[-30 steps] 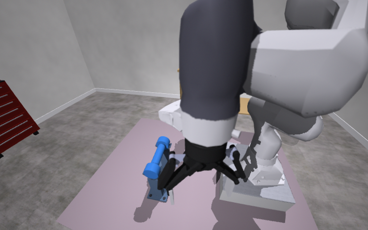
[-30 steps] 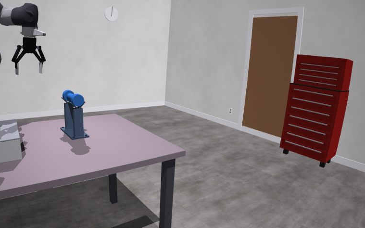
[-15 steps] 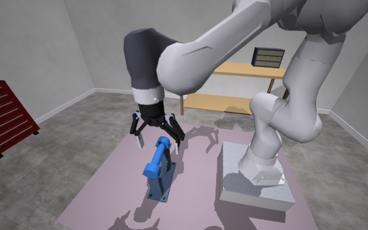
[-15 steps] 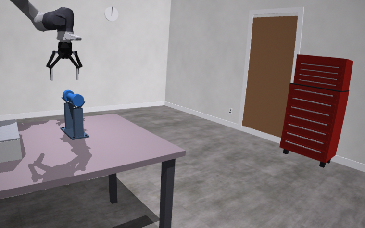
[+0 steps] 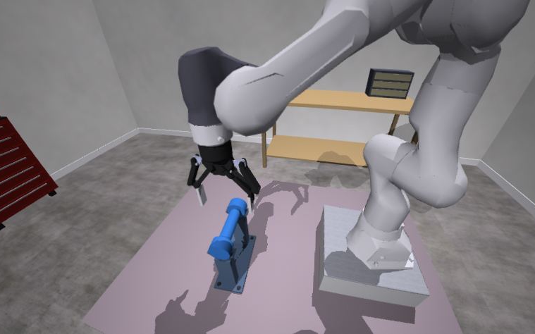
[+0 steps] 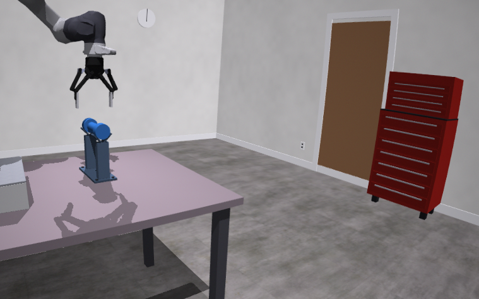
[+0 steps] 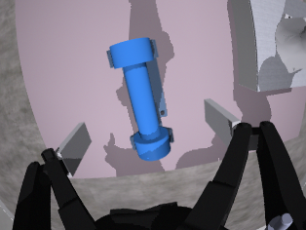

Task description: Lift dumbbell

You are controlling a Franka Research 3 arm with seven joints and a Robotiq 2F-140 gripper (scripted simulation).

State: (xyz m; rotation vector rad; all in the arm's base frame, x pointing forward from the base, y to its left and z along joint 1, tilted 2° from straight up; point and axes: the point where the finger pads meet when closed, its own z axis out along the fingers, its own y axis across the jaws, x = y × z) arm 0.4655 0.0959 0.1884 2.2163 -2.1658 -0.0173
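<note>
Right now my hand is 10 cm above the blue dumbbell. Round my hand: dark blue cradle 21 cm below.
</note>
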